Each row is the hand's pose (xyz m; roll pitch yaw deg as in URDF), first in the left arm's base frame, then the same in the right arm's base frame.
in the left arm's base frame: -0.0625 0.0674 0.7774 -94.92 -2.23 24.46
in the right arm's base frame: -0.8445 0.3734 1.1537 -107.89 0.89 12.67
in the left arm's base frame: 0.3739 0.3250 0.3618 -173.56 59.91 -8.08
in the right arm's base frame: -0.3658 0.4346 0.7104 164.94 53.51 -38.09
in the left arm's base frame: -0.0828 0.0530 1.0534 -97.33 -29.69 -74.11
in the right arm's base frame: -0.8664 0.4274 1.4246 -98.85 -42.98 -85.15
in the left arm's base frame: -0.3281 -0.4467 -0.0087 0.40 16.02 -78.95
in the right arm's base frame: -1.2133 -0.2438 0.4935 0.41 2.68 -90.89
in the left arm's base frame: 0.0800 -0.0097 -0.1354 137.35 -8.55 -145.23
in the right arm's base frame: -0.7242 0.0606 0.2893 149.91 -13.67 -159.61
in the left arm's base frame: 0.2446 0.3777 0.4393 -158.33 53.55 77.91
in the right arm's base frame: -0.4811 0.5288 0.7681 -170.89 65.33 55.08
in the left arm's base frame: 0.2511 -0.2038 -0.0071 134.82 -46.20 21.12
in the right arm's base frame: -0.5964 -0.1291 0.4657 116.90 -42.41 21.75
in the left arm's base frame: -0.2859 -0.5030 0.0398 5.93 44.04 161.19
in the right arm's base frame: -1.1835 -0.2947 0.5553 23.83 49.38 162.34
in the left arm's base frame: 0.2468 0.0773 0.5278 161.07 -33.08 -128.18
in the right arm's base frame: -0.5407 0.2628 0.9223 174.48 -41.09 -148.26
